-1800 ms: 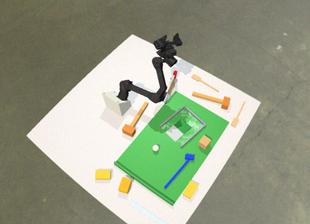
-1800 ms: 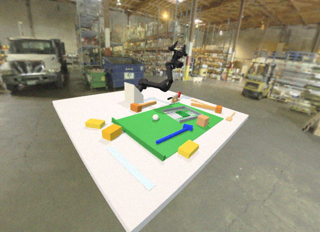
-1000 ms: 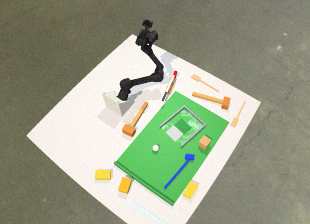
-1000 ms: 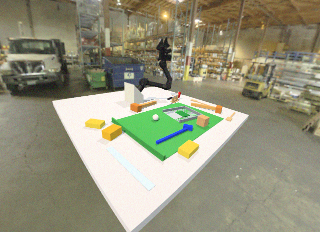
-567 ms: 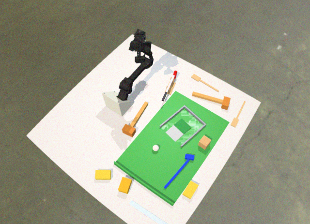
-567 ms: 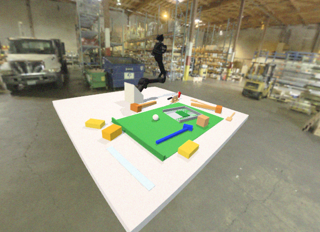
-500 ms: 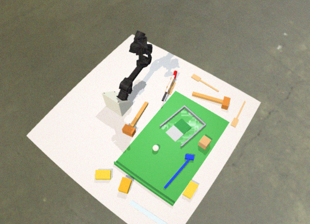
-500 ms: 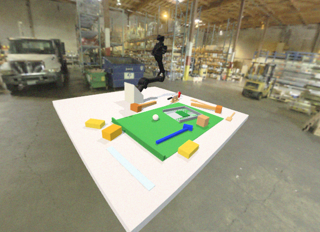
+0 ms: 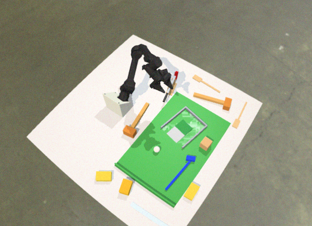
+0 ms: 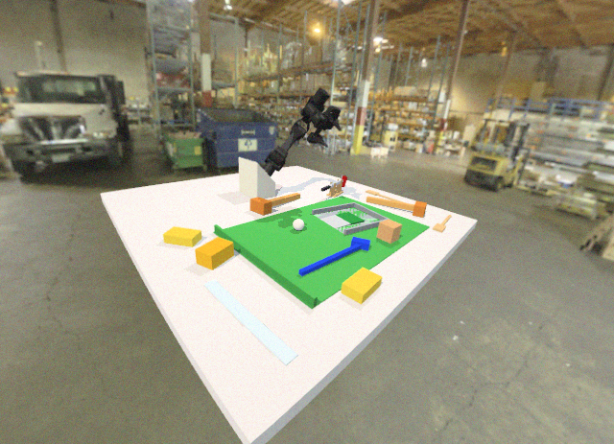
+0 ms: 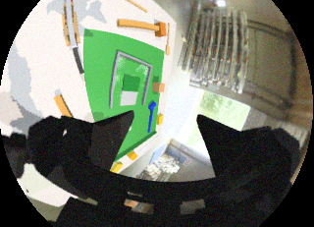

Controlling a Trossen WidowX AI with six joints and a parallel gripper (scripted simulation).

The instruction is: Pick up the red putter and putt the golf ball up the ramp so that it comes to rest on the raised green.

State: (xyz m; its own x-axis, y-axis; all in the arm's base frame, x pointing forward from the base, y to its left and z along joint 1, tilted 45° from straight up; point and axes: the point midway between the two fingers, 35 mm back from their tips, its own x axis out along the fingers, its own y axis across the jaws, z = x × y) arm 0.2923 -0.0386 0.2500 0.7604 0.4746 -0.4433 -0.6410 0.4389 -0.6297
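Right now the wooden stand is 140 mm behind my gripper tip, 210 mm to the left of it and 280 mm below it. Also, from my gripper tip: white golf ball: 110 mm ahead, 250 mm to the right, 290 mm below; tan block: 340 mm ahead, 10 mm to the right, 280 mm below; blue putter: 330 mm ahead, 270 mm to the right, 300 mm below.
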